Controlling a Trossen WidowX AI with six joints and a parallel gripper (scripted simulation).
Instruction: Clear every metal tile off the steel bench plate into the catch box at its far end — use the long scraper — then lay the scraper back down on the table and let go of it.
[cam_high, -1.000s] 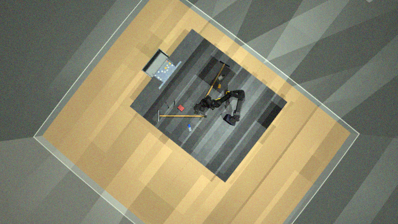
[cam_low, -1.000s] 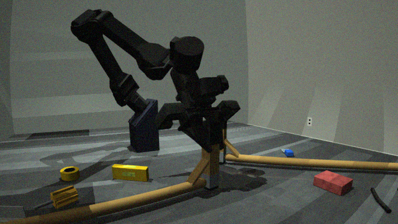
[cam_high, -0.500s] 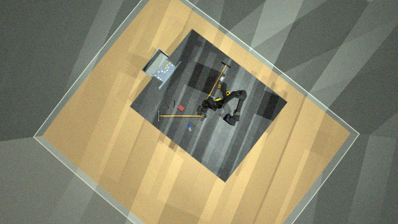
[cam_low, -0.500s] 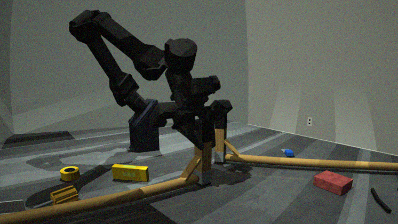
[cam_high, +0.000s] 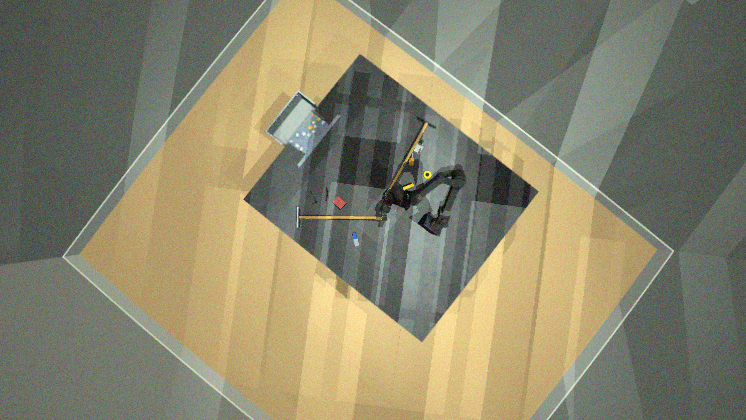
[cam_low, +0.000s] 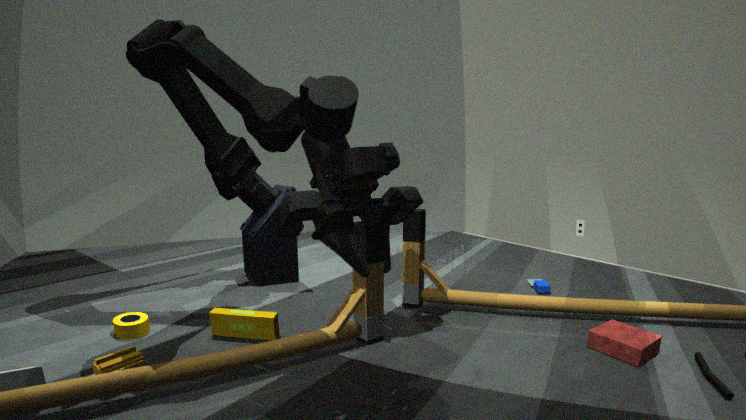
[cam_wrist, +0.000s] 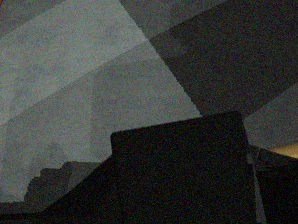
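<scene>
My gripper tip is 2 cm past the yellow-handled screwdriver, 30 cm to the left of it and 7 cm above it. Round my gripper tip: scraper 1 cm ahead, 28 cm to the right, 3 cm below; then red block 22 cm ahead, 21 cm to the left, 8 cm below; then yellow level 9 cm behind, 14 cm to the right, 6 cm below.
</scene>
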